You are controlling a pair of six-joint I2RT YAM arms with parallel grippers.
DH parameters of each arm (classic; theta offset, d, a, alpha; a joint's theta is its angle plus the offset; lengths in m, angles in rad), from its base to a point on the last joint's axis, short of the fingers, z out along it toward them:
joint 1: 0 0.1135 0.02 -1.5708
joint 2: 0 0 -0.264 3.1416
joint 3: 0.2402 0 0.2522 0
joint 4: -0.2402 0 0.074 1.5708
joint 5: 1.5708 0 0 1.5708
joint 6: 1.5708 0.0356 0 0
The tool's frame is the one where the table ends.
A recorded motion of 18 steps. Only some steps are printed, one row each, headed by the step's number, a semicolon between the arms.
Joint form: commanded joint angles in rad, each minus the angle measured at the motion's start. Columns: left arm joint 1, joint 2, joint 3, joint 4, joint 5, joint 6; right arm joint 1, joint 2, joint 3, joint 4, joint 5, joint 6.
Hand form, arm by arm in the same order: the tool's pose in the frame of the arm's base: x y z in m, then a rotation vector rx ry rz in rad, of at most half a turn. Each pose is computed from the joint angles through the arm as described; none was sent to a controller.
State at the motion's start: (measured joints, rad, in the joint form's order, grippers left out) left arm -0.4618 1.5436 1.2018 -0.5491 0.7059 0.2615; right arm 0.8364 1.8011 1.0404 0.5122 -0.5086 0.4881
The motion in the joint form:
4: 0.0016 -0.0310 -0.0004 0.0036 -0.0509 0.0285; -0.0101 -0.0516 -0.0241 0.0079 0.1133 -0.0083
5: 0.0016 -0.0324 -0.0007 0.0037 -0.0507 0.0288; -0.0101 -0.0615 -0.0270 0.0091 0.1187 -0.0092
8: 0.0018 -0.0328 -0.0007 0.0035 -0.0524 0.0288; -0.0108 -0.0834 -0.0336 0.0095 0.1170 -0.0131
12: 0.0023 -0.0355 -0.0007 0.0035 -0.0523 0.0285; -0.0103 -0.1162 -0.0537 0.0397 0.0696 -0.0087
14: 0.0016 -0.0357 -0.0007 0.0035 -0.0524 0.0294; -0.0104 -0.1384 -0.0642 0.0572 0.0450 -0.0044
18: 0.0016 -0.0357 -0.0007 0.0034 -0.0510 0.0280; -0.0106 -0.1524 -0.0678 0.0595 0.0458 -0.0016
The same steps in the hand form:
4: 0.2799 -0.1630 0.2819 1.1381 2.0775 -0.8700; 0.2566 0.2987 0.2313 -0.6412 1.8512 1.2557
5: 0.2797 -0.1628 0.2822 1.1384 2.0760 -0.8698; 0.2557 0.2975 0.2342 -0.6371 1.8422 1.2528
8: 0.2797 -0.1627 0.2823 1.1376 2.0766 -0.8677; 0.2534 0.2947 0.2402 -0.6403 1.8229 1.2552
12: 0.2793 -0.1624 0.2831 1.1367 2.0743 -0.8670; 0.2473 0.2907 0.2488 -0.6748 1.7733 1.3073
14: 0.2792 -0.1626 0.2832 1.1383 2.0732 -0.8668; 0.2437 0.2879 0.2552 -0.6912 1.7404 1.3357
18: 0.2792 -0.1626 0.2832 1.1374 2.0737 -0.8691; 0.2422 0.2860 0.2592 -0.6877 1.7280 1.3393

